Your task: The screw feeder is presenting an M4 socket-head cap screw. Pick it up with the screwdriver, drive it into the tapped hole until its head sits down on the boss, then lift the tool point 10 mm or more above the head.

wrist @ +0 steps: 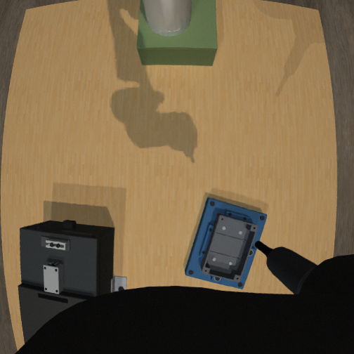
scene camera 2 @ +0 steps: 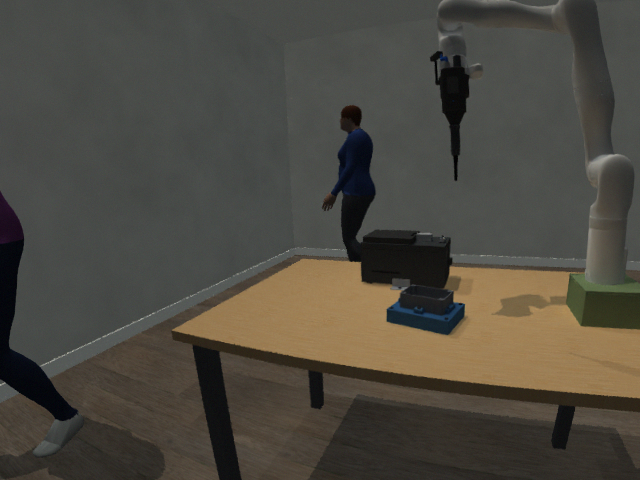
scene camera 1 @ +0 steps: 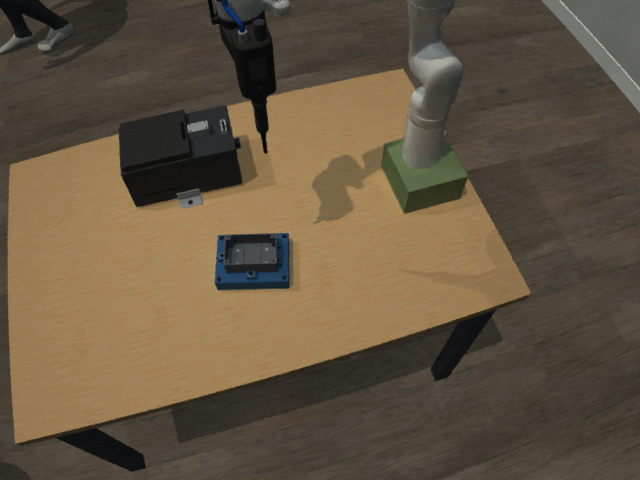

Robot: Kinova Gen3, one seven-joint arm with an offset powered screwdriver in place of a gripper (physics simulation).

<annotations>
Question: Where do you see a blue fixture plate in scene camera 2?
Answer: At 430, 322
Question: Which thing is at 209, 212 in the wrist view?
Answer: A blue fixture plate.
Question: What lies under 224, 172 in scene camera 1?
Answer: A black screw feeder.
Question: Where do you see a blue fixture plate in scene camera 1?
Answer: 264, 280
</annotations>
